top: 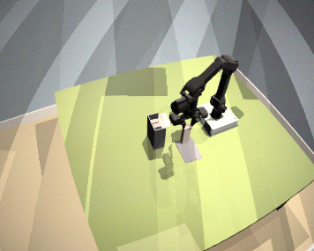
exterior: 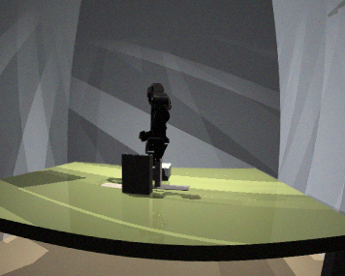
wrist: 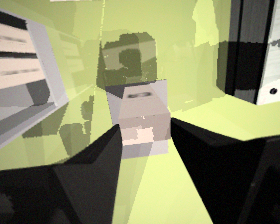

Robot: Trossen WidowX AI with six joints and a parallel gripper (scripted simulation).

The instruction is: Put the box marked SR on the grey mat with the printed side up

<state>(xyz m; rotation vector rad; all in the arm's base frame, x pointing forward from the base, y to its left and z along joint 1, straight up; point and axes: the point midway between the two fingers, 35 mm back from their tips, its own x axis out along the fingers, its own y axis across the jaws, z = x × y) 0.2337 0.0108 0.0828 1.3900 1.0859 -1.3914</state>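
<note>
Now: gripper tip 110 mm above the grey mat, 60 mm to the right of it and 20 mm short of it. Round my gripper tip: white card 190 mm to the right, 110 mm below, 10 mm ahead.
</note>
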